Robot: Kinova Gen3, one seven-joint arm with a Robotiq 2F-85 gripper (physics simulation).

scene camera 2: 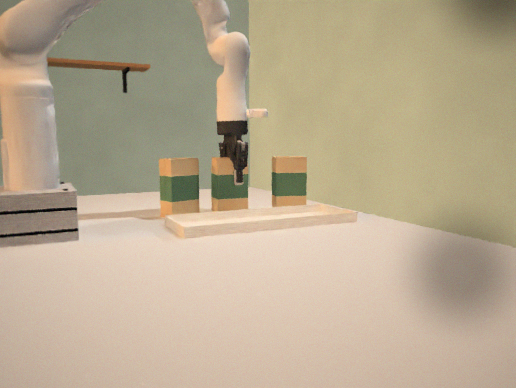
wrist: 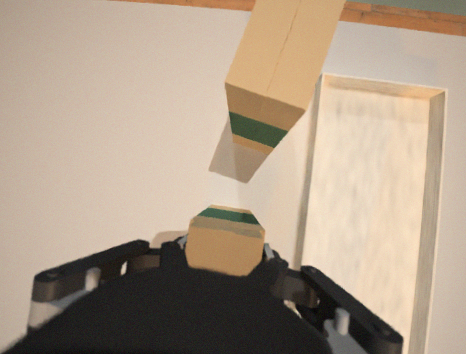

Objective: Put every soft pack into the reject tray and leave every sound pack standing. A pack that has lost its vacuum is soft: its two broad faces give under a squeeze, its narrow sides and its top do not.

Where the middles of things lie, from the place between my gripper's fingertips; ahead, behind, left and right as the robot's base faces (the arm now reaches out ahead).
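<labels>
You'd find the reject tray (wrist: pixel 370 217) 60 mm below my hand, 160 mm to the right of it and 30 mm ahead of it.
</labels>
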